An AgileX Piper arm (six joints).
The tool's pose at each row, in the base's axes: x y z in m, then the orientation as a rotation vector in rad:
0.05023, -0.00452, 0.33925, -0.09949, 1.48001, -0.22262
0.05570, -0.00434, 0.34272, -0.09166, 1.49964, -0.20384
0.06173, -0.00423, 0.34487, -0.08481, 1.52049, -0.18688
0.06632, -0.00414, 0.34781, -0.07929, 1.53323, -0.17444
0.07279, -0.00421, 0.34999, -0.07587, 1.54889, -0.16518
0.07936, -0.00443, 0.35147, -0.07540, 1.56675, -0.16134
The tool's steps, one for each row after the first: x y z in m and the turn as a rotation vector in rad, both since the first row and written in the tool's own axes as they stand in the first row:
-0.00301, -0.00005, 0.00574, -0.00842, 0.01837, 0.01723
-0.00468, 0.00015, 0.01192, -0.01651, 0.03813, 0.03253
-0.00722, 0.00004, 0.01674, -0.02181, 0.05018, 0.04403
-0.00885, 0.00010, 0.02337, -0.02689, 0.06526, 0.05204
-0.00975, 0.00016, 0.03005, -0.03087, 0.08274, 0.05457

